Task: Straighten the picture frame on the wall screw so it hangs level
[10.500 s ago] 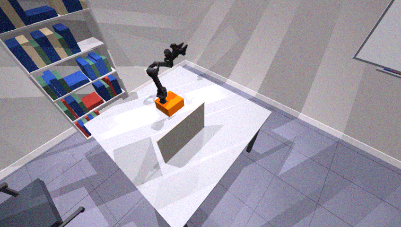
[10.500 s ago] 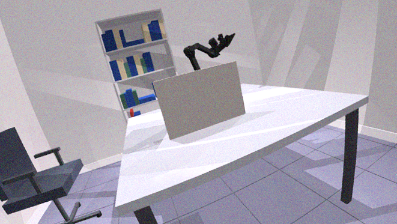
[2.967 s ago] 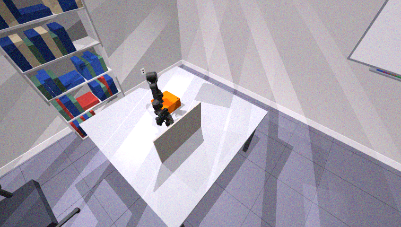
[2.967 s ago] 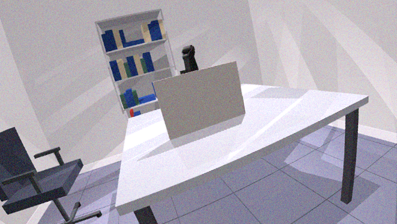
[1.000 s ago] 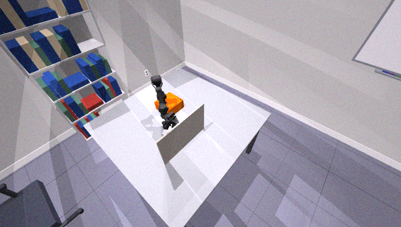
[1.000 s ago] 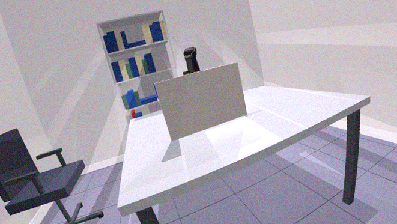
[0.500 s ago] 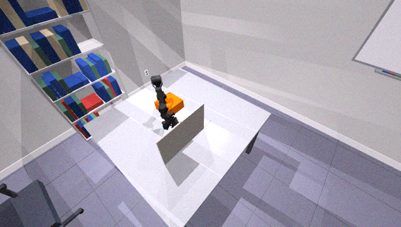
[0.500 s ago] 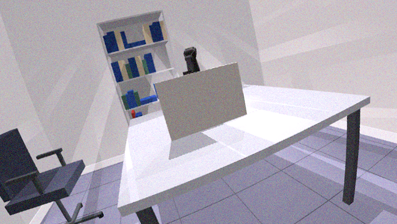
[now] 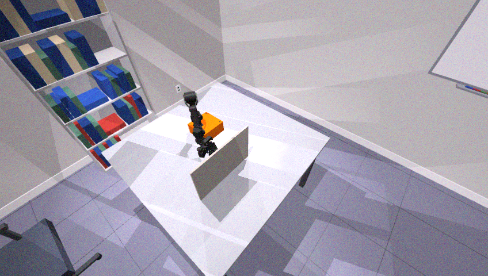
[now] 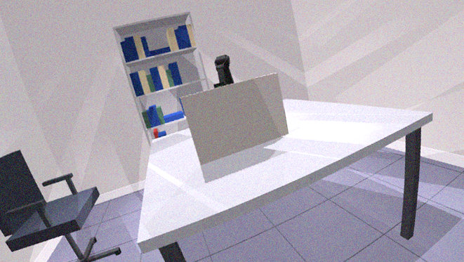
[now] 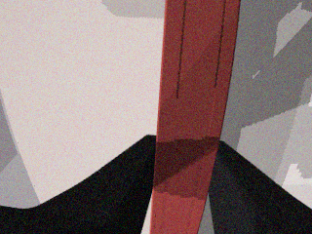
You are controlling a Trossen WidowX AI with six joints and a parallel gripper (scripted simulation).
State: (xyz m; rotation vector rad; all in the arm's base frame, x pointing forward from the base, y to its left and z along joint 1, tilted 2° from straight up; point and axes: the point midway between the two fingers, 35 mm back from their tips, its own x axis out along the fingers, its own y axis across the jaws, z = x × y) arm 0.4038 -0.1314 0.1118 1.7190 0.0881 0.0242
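The red picture frame is 5 cm below my gripper tip, 1 cm to the left of it and 1 cm ahead of it. Also, from my gripper tip: beige wall panel 7 cm below, 2 cm ahead.
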